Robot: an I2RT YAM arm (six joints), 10 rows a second.
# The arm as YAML. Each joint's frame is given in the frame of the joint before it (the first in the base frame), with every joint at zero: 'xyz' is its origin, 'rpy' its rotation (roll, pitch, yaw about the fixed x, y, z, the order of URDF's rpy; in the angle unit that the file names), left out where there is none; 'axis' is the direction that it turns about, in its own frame. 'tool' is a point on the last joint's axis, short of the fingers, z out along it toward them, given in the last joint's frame.
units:
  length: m
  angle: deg
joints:
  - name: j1
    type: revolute
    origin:
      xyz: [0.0, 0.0, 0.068]
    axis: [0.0, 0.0, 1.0]
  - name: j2
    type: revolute
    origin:
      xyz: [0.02, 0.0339, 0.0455]
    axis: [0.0, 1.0, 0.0]
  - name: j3
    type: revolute
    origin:
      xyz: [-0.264, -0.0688, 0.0]
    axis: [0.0, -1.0, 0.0]
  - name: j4
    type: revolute
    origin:
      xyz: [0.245, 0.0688, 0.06]
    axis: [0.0, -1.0, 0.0]
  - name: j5
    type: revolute
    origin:
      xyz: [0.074, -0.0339, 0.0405]
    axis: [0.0, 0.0, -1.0]
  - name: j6
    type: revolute
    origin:
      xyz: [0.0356, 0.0, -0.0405]
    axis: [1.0, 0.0, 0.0]
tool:
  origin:
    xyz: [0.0, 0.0, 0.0]
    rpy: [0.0, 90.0, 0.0]
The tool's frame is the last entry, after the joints.
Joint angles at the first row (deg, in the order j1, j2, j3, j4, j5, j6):
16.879, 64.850, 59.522, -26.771, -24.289, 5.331
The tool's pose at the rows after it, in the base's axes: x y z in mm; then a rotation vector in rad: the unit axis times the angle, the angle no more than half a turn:
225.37 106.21 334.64 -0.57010 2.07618 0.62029
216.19 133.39 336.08 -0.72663 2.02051 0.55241
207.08 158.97 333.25 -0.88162 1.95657 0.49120
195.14 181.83 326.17 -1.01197 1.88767 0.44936
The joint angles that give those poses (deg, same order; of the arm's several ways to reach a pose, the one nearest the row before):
22.496, 64.942, 59.997, -26.852, -19.523, 2.727
29.684, 65.803, 60.725, -26.186, -14.352, -1.770
36.135, 67.197, 60.941, -24.990, -10.155, -6.651
42.087, 68.192, 59.891, -22.767, -6.690, -10.521

